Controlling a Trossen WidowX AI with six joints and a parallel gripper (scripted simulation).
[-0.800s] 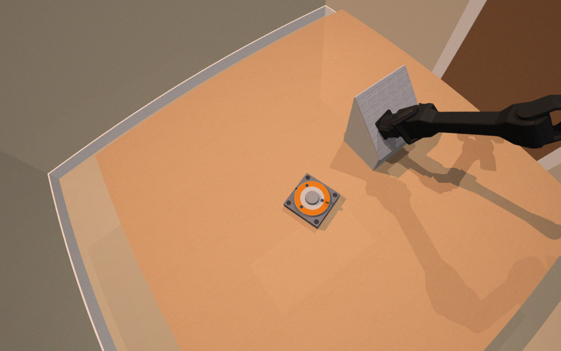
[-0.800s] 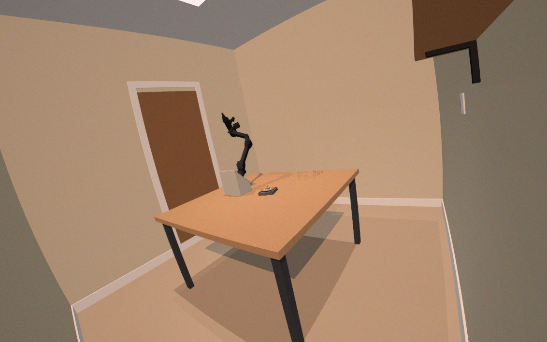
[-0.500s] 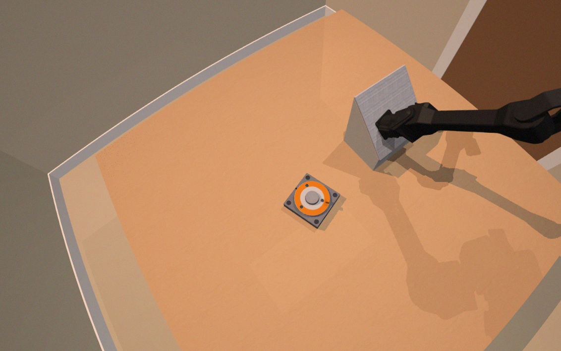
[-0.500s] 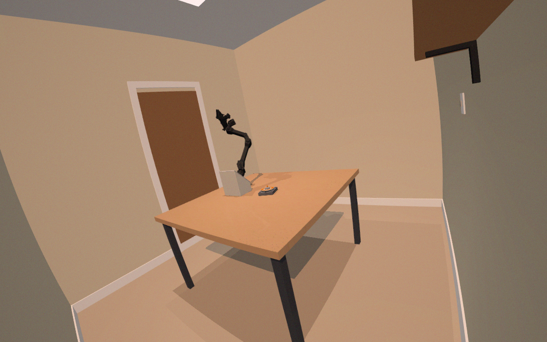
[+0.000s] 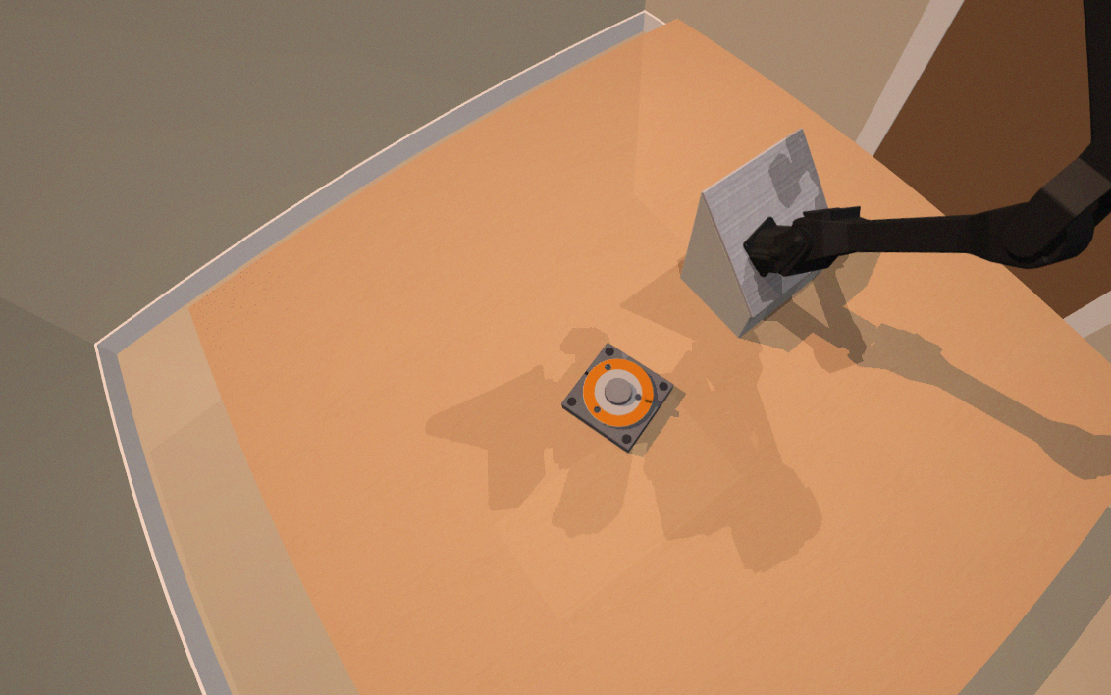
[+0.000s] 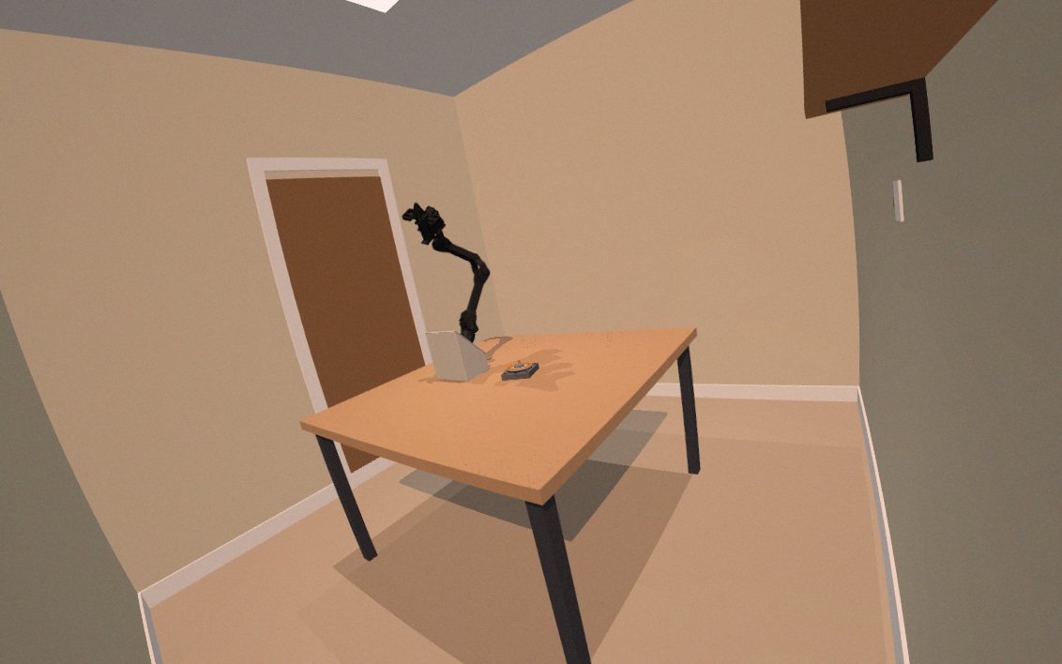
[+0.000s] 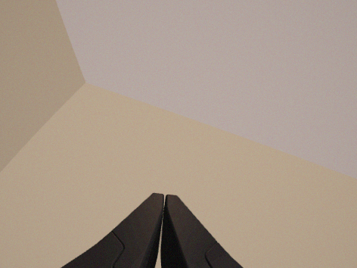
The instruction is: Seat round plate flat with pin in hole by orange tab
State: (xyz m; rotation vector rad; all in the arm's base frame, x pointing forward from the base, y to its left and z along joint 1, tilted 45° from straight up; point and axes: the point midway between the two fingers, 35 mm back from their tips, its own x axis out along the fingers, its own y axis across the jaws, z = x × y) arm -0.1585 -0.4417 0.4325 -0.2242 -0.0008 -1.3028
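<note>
Right now the orange round plate is 760 mm below my gripper tip, 340 mm ahead of it and 30 mm to the left of it. Also, from my gripper tip: grey square base (780 mm below, 350 mm ahead, 10 mm to the left).
</note>
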